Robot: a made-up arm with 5 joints.
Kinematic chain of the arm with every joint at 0, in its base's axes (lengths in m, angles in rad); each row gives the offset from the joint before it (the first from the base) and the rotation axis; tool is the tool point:
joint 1: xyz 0 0 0.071 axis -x
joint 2: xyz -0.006 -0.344 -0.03 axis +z
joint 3: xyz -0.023 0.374 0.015 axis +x
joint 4: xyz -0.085 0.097 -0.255 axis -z
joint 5: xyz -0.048 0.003 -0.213 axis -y
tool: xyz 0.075 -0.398 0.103
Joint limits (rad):
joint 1: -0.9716..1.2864
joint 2: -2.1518..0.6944
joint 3: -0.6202..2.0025
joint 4: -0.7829..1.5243
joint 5: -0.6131..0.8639
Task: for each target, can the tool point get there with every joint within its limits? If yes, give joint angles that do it. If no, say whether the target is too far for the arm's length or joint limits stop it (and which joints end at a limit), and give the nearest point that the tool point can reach.
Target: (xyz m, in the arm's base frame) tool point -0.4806 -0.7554 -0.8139
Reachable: no: joint limits stop it (at a limit: joint 2, joint 3, joint 5) | nearest point -0.4458 -0.4376 -0.4416 | short by 0.491 m
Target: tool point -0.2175 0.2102 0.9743
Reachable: no: joint limits stop it (at a limit: joint 1, joint 3, joint 4, joint 5) | nearest point -0.1626 0.1710 0.6214 | short by 0.359 m
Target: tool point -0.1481 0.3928 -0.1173
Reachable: yes | joints -0.5143 -0.7342 -0.2034 1.2878 0.6963
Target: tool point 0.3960 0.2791 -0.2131
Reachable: yes | joints -0.3366 -0.5915 1.3211 -0.3851 0.1792
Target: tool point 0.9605 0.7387 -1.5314
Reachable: no: too far | nearest point 0.5506 0.0609 -0.6993 | short by 1.149 m
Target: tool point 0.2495 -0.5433 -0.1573
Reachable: yes | joints 0.4257 -1.5944 0.3864 -0.4801 0.4638
